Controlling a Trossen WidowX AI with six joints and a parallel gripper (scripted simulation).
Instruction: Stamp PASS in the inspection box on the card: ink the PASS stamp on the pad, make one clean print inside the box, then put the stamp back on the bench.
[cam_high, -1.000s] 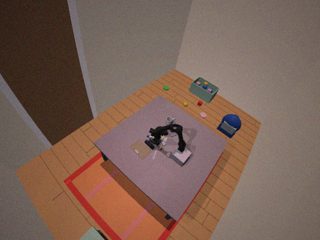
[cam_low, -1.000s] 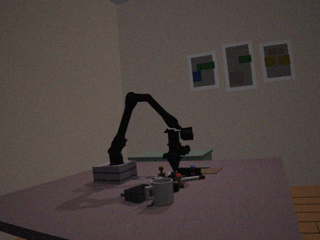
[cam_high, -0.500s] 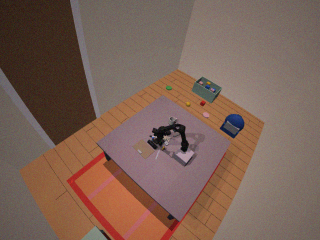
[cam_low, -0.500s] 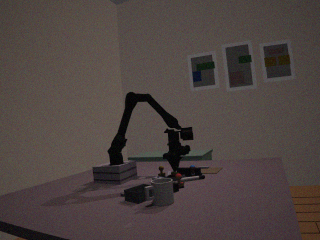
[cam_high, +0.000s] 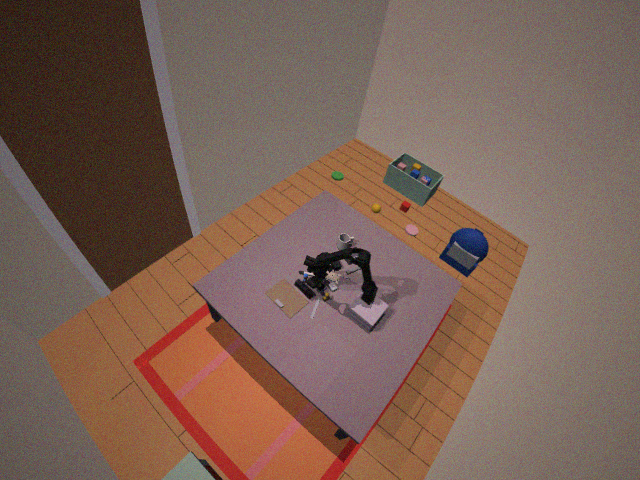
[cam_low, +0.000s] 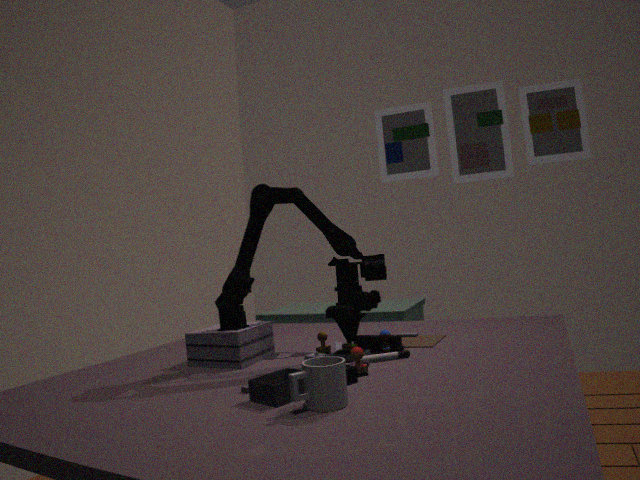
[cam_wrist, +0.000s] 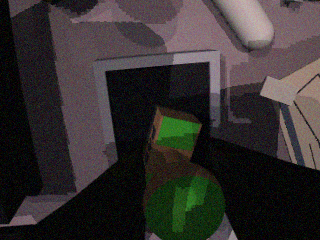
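Right now my gripper tip is 10 mm past the green-knobbed PASS stamp and 10 mm above it. From my gripper tip the other things lie so: yellow-knobbed stamp 100 mm behind, 40 mm to the left, 20 mm below; then blue-knobbed stamp 80 mm ahead, 30 mm to the left, 20 mm below; then dark ink pad 40 mm below, 10 mm behind.
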